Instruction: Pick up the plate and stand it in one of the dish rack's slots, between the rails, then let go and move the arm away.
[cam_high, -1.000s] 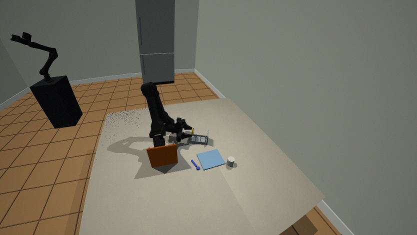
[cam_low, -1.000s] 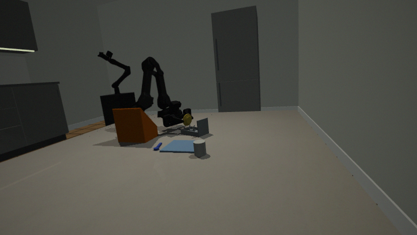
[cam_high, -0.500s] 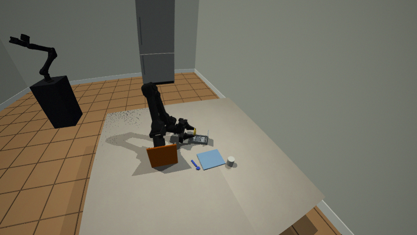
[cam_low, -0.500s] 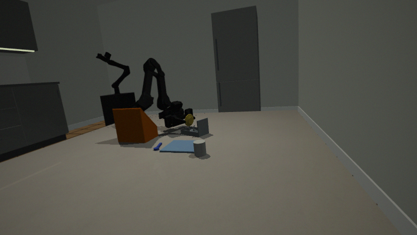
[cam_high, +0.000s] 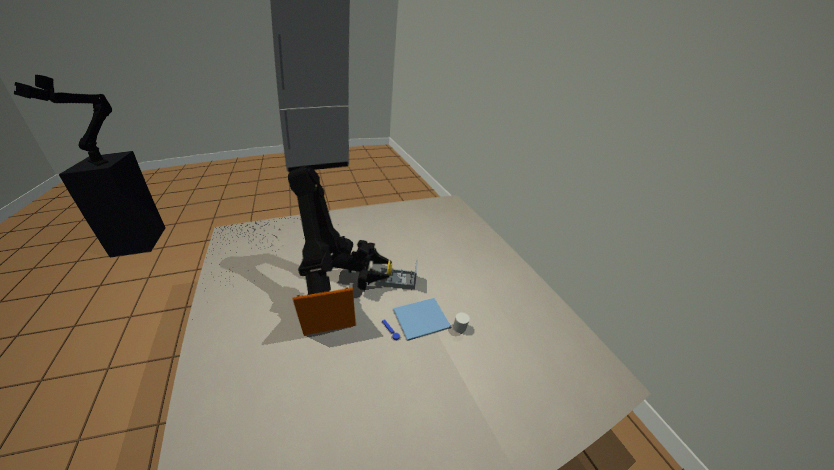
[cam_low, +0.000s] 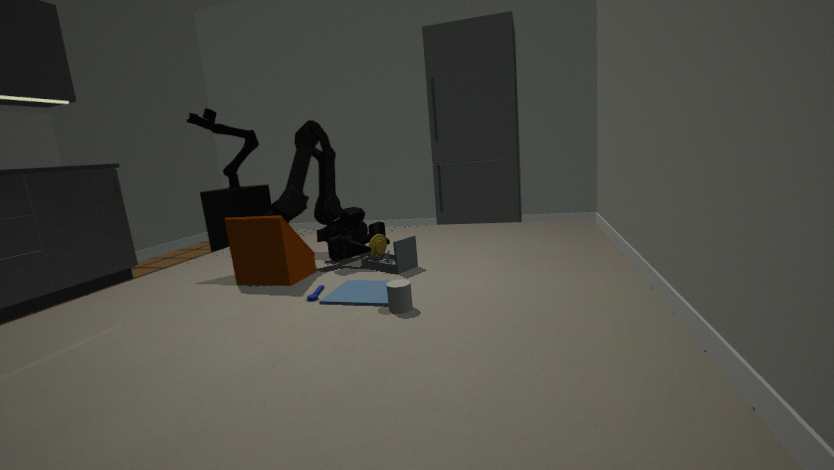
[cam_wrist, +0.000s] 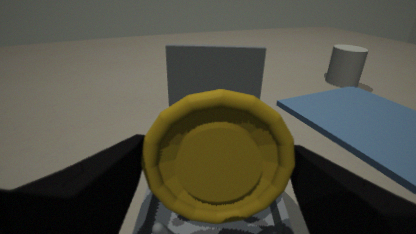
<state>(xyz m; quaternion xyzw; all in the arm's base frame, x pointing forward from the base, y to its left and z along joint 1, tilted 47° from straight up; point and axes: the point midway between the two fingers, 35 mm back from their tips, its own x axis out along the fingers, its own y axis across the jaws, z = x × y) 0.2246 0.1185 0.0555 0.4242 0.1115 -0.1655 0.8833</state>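
My gripper tip is now 1 cm past the yellow plate. The rest, counted from my gripper tip: blue mat 20 cm to the right, 5 cm below, 5 cm ahead; grey dish rack 3 cm below, 2 cm ahead, 1 cm to the right; small blue spoon 22 cm to the right, 6 cm behind, 5 cm below.
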